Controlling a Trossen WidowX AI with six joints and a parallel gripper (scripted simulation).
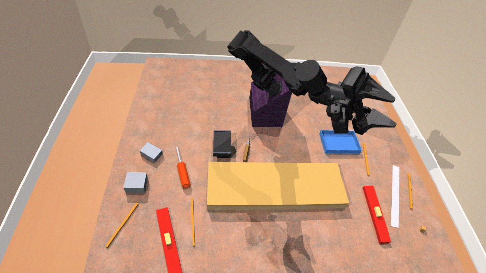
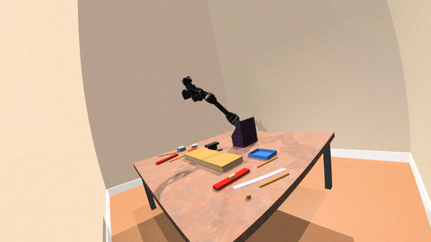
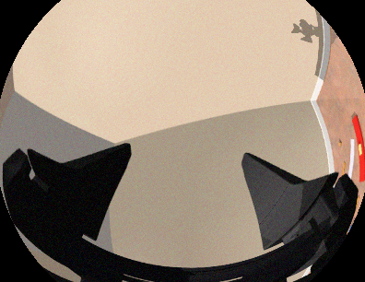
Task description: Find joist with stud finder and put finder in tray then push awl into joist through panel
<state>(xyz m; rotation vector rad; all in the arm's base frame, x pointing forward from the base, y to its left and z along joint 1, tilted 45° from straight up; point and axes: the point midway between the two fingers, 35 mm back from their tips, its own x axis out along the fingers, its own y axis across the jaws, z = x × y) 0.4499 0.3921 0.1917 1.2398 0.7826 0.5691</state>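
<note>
The stud finder lies 310 mm behind my gripper tip, 370 mm to the right of it and 560 mm below it. From my gripper tip the other things lie so: small cube: 20 mm ahead, 410 mm to the left, 560 mm below; white strip: 130 mm behind, 350 mm to the left, 570 mm below; blue tray: 380 mm behind, 150 mm to the left, 560 mm below.
</note>
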